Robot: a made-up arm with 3 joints. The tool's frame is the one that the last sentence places. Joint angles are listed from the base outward.
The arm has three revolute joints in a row. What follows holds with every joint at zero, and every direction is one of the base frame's. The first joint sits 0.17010 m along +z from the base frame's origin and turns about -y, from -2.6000 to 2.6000 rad. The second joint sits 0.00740 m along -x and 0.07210 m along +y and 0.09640 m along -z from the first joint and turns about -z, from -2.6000 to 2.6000 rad. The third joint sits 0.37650 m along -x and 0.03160 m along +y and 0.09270 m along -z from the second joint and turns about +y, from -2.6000 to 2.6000 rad. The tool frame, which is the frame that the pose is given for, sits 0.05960 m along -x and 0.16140 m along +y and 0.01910 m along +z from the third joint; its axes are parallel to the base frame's.
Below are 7 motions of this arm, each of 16 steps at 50 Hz.
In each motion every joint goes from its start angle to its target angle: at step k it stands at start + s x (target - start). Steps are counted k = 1, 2, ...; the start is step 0. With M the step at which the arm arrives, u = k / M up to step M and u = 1 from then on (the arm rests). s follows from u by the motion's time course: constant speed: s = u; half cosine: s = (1 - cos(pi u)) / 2; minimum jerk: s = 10 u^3 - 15 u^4 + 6 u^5.
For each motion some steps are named. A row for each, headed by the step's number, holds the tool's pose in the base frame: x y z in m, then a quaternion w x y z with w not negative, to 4 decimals.
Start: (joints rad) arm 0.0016 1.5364 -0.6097
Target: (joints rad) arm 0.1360 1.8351 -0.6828
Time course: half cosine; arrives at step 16
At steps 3, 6, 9, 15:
3: 0.1842 0.5100 -0.0355 0.6755 -0.2090 -0.2197 -0.6721
6: 0.2193 0.4961 -0.0296 0.6476 -0.2112 -0.2274 -0.6959
9: 0.2625 0.4753 -0.0192 0.6106 -0.2131 -0.2352 -0.7255
15: 0.3172 0.4422 -0.0007 0.5588 -0.2144 -0.2418 -0.7637

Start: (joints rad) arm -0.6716 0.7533 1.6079
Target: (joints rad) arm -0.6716 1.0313 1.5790
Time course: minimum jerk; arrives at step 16
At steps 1, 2, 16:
1: -0.1861 0.4559 0.1517 0.3885 0.1661 0.8447 -0.3285
2: -0.1850 0.4564 0.1508 0.3884 0.1668 0.8440 -0.3301
16: -0.1004 0.4775 0.0843 0.3749 0.2161 0.7851 -0.4432

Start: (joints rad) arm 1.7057 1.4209 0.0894
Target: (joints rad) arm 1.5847 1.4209 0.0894
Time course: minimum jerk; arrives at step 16
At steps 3, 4, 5, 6, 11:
3: 0.1481 0.5302 0.3089 0.5253 0.5087 -0.5465 -0.4082
4: 0.1490 0.5302 0.3079 0.5271 0.5073 -0.5448 -0.4098
5: 0.1503 0.5302 0.3065 0.5296 0.5054 -0.5424 -0.4122
6: 0.1519 0.5302 0.3048 0.5328 0.5030 -0.5393 -0.4151
11: 0.1604 0.5302 0.2945 0.5502 0.4891 -0.5214 -0.4314

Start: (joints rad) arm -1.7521 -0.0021 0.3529
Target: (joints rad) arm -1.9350 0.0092 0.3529
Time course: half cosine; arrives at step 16
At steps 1, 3, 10, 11, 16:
1: -0.0691 0.2643 0.6239 0.4946 0.0006 0.8691 0.0008
3: -0.0630 0.2646 0.6246 0.4887 0.0004 0.8725 0.0004
10: -0.0126 0.2675 0.6275 0.4395 -0.0020 0.8982 -0.0021
11: -0.0054 0.2679 0.6275 0.4324 -0.0023 0.9017 -0.0024
16: 0.0130 0.2690 0.6269 0.4140 -0.0033 0.9103 -0.0032

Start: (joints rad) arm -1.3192 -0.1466 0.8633
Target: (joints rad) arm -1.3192 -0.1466 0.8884
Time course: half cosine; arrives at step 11
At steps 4, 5, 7, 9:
4: -0.2345 0.2046 0.5554 0.4569 0.0163 0.8865 0.0714
5: -0.2344 0.2046 0.5553 0.4554 0.0162 0.8873 0.0714
7: -0.2341 0.2046 0.5549 0.4523 0.0159 0.8889 0.0715
9: -0.2339 0.2047 0.5547 0.4499 0.0157 0.8901 0.0715

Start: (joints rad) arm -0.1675 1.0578 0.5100
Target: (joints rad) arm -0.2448 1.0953 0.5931
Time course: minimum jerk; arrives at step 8
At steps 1, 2, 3, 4, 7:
1: -0.0681 0.5320 0.0364 0.8138 0.0861 0.2879 -0.4975
2: -0.0673 0.5319 0.0368 0.8110 0.0864 0.2933 -0.4988
3: -0.0657 0.5315 0.0377 0.8053 0.0871 0.3039 -0.5015
4: -0.0637 0.5310 0.0387 0.7977 0.0881 0.3176 -0.5050
7: -0.0592 0.5297 0.0406 0.7805 0.0902 0.3464 -0.5126

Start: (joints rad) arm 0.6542 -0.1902 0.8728
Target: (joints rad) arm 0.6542 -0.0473 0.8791
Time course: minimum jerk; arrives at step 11
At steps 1, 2, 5, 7, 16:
1: -0.2667 0.1864 -0.1997 0.9896 -0.0653 0.1086 0.0683
2: -0.2662 0.1887 -0.1993 0.9898 -0.0635 0.1088 0.0663
5: -0.2608 0.2113 -0.1951 0.9918 -0.0453 0.1101 0.0472
7: -0.2552 0.2309 -0.1907 0.9929 -0.0291 0.1113 0.0303
16: -0.2503 0.2460 -0.1869 0.9934 -0.0164 0.1122 0.0170

